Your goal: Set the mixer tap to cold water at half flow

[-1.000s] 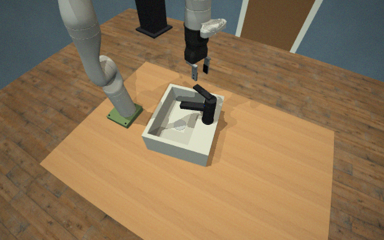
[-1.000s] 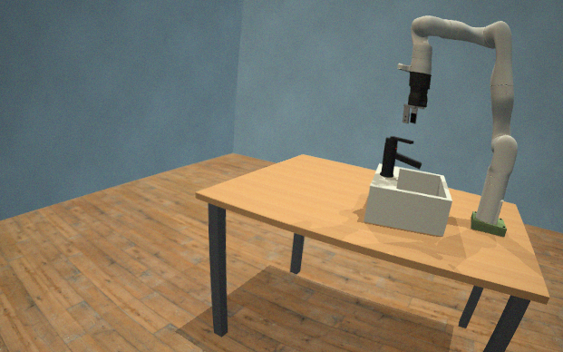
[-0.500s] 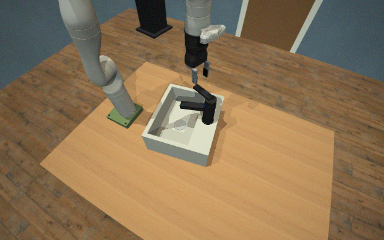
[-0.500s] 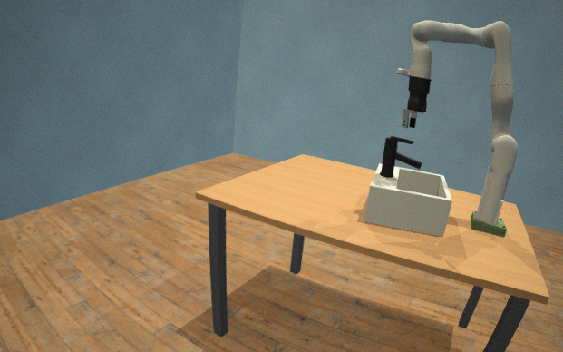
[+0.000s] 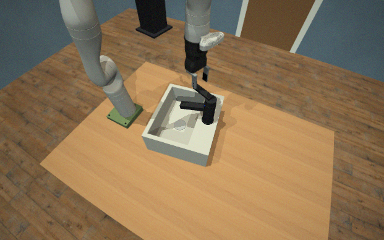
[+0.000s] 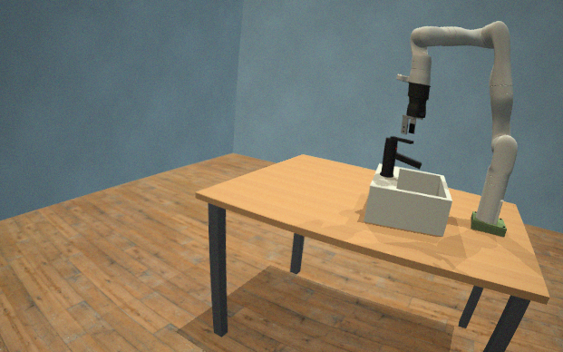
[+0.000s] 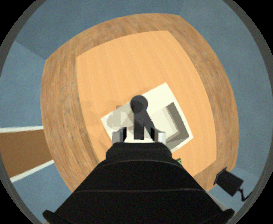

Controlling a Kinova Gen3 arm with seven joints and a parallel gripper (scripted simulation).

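Right now the lever is 20 mm ahead of my hand and 50 mm below it. From my hand the other things lie so: black mixer tap 40 mm ahead, 10 mm to the right, 90 mm below; white basin 50 mm behind, 50 mm to the right, 280 mm below.
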